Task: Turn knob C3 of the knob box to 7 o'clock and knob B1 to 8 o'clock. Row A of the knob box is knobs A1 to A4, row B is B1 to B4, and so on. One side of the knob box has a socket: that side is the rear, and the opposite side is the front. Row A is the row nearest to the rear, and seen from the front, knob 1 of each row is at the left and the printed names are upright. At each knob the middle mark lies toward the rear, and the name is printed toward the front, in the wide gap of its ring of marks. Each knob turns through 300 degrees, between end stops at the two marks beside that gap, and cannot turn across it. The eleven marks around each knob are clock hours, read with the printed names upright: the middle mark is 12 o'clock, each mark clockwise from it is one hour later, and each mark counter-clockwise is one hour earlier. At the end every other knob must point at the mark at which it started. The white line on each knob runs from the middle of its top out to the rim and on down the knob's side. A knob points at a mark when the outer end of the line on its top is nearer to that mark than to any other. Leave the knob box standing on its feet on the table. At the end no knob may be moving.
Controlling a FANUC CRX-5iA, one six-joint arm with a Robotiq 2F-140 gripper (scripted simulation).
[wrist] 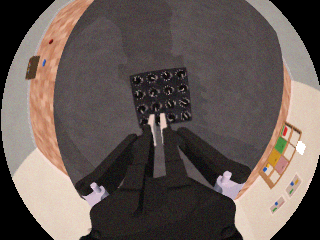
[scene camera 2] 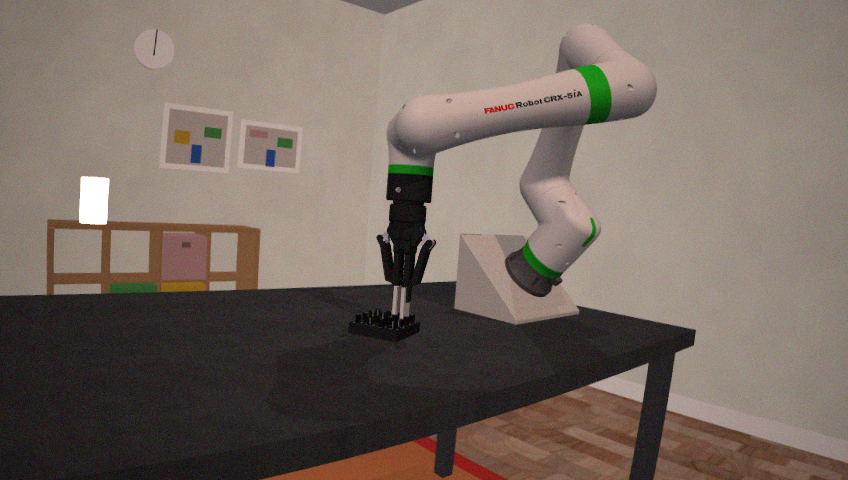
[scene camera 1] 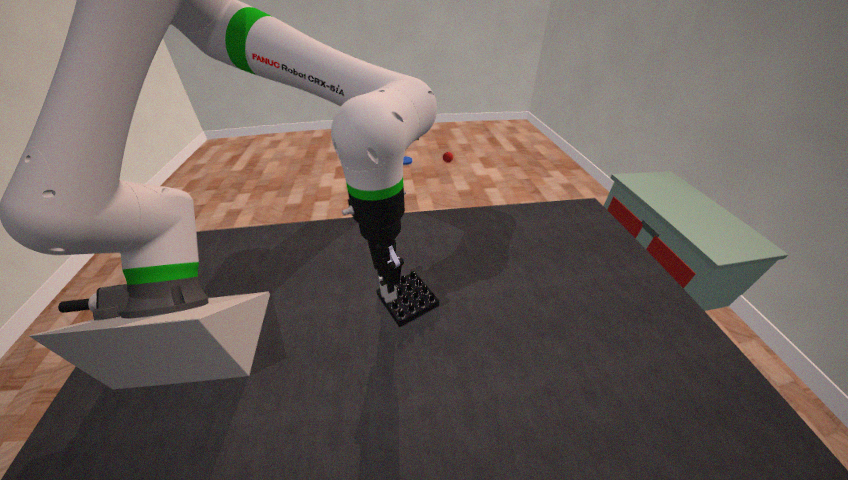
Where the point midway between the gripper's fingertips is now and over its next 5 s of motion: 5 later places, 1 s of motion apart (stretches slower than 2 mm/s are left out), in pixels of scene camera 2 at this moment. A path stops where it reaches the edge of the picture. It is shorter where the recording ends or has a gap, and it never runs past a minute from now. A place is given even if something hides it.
My gripper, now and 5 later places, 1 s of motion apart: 400,317; 401,299; 392,296; 379,291; 378,296; 377,310
